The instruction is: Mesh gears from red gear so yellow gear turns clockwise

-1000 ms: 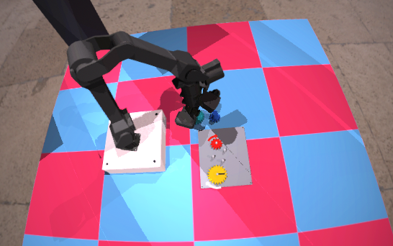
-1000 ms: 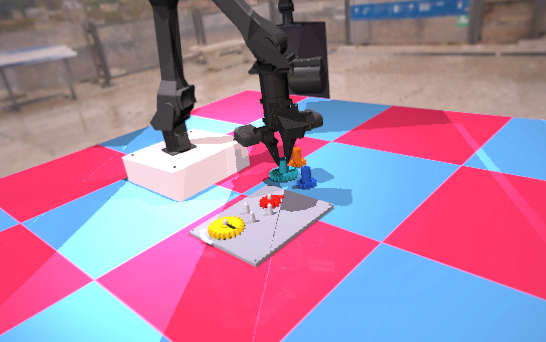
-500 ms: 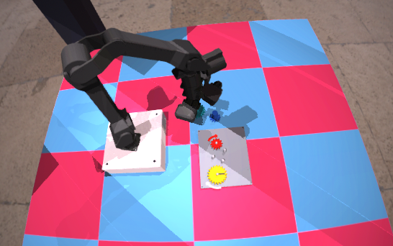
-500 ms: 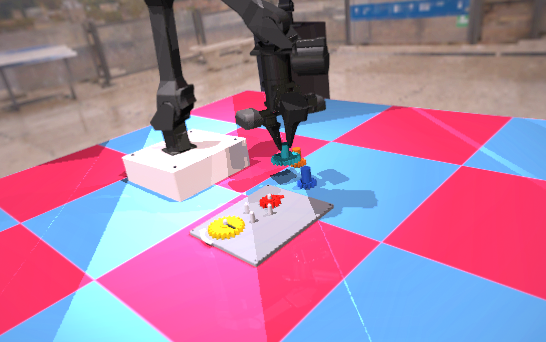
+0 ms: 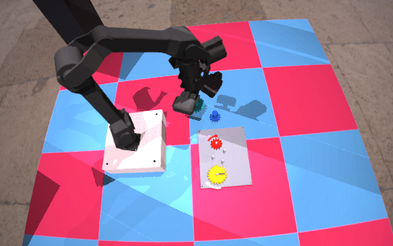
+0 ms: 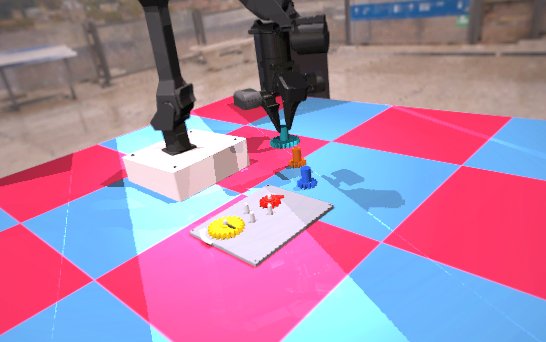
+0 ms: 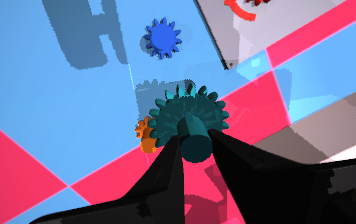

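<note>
Right now my gripper tip is 110 mm to the left of the red gear, 90 mm above it and 80 mm short of it. Also, from my gripper tip: orange gear: 90 mm below, 50 mm to the left, 30 mm behind; then teal gear: 10 mm below; then blue gear: 90 mm below, 70 mm ahead, 10 mm to the right.
</note>
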